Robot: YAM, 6 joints.
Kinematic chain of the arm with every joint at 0, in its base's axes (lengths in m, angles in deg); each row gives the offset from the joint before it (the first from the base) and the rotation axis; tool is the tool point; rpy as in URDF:
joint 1: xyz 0 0 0.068 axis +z
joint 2: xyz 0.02 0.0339 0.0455 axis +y
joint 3: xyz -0.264 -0.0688 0 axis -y
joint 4: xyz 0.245 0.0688 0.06 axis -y
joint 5: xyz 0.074 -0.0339 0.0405 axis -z
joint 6: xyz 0.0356 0 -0.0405 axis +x
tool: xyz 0 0 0 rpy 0 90 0
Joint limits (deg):
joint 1: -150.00..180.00
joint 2: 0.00..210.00
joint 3: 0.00..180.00
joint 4: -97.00..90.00
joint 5: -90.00..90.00
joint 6: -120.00..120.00
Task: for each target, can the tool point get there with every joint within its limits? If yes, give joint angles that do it. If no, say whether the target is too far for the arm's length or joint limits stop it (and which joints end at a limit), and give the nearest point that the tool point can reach.
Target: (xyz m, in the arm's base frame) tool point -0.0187 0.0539 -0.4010
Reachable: no: joint limits stop it (at a limit: joint 2) | nearest point -0.0284 0.0818 -0.3420 | short by 0.066 m
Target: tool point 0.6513 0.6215 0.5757
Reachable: no: too far | nearest point 0.4153 0.3963 0.4044 | short by 0.368 m
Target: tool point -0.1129 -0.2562 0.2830
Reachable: yes | joints -119.46 77.58 60.21 -31.32 -50.97 -14.62
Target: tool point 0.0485 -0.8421 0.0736
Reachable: no: too far | nearest point 0.0371 -0.6440 0.0832 | short by 0.199 m
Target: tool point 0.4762 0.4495 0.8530
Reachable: no: too far | nearest point 0.3110 0.2936 0.5884 | short by 0.349 m
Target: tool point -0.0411 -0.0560 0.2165
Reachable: yes | joints -111.55 25.50 30.94 -68.65 29.70 -57.24
